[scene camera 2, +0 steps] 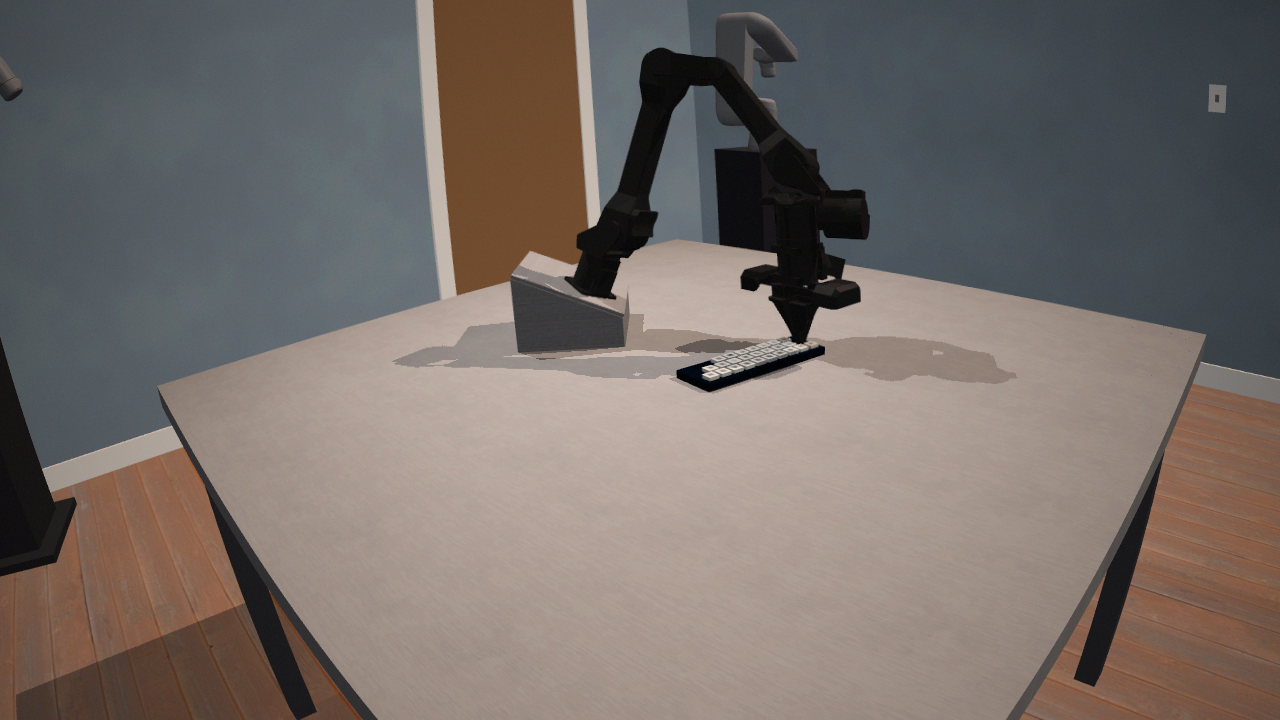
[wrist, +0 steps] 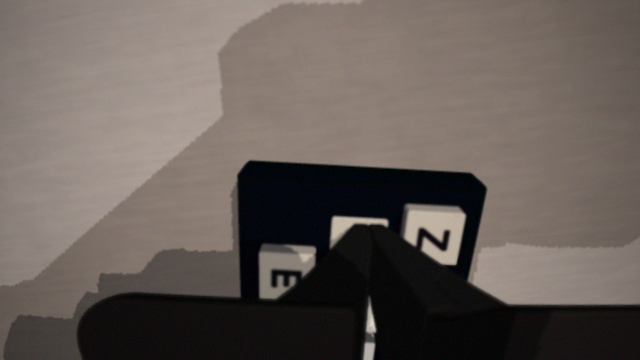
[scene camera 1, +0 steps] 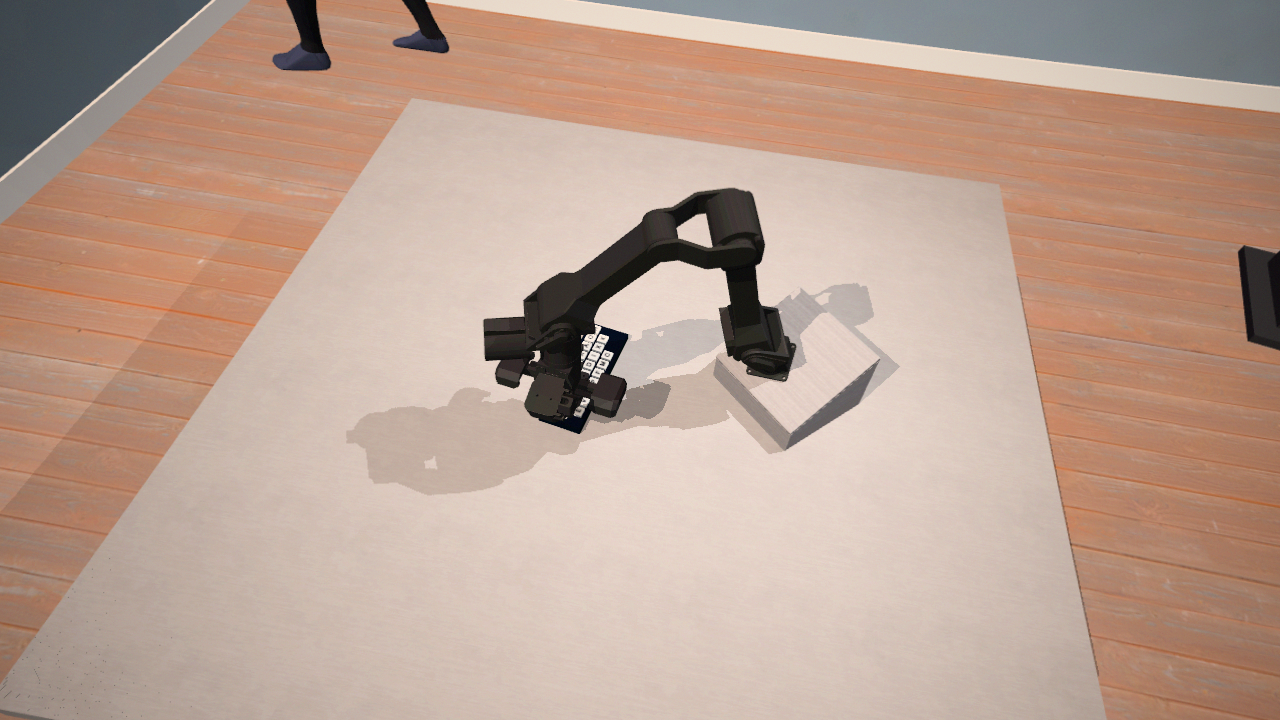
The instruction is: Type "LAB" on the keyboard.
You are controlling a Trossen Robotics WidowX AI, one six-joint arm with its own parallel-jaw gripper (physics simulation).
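Places are measured from the arm's base along level axes (x left, y ahead, z down), in centimetres.
Where they show: gripper, between the fingertips: [scene camera 2: 800, 344] [wrist: 367, 238]; arm's base, origin of its link: [scene camera 2: 589, 289] [scene camera 1: 771, 359].
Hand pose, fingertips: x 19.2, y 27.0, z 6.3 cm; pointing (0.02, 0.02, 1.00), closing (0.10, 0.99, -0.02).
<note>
Each offset is from my fingertips to the top centre of the thing. Level surfaces: height alone.
The keyboard {dx -8.7, dy +0.2, dz -0.5 cm} [scene camera 1: 601, 351] [scene camera 2: 756, 361] [wrist: 300, 200], a dark slab with white keys, lies on the table. My gripper [scene camera 2: 799, 340] [wrist: 367, 238] is shut and empty, pointing down at the keyboard's end. In the wrist view its fingertips are at a white key {dx -0.2, dy -0.2, dz -0.1 cm} [wrist: 345, 227] whose letter they hide. I cannot tell for sure whether they touch it. A key marked Z {dx +0.4, dy +1.7, dz -0.5 cm} [wrist: 435, 235] is to the right of the tips, and a key marked E {dx -1.3, dy -2.2, dz -0.5 cm} [wrist: 286, 277] is to the left. In scene camera 1 the arm hides the fingertips and part of the keyboard. The L, A and B keys cannot be made out.
The arm's base stands on a grey wedge block [scene camera 1: 827, 385] [scene camera 2: 568, 317] beside the keyboard. The table {dz +1.1 cm} [scene camera 1: 626, 573] [scene camera 2: 617, 537] reaches well past both. A person's feet [scene camera 1: 302, 59] are on the floor beyond the table. Shadows of the arm fall around the keyboard.
</note>
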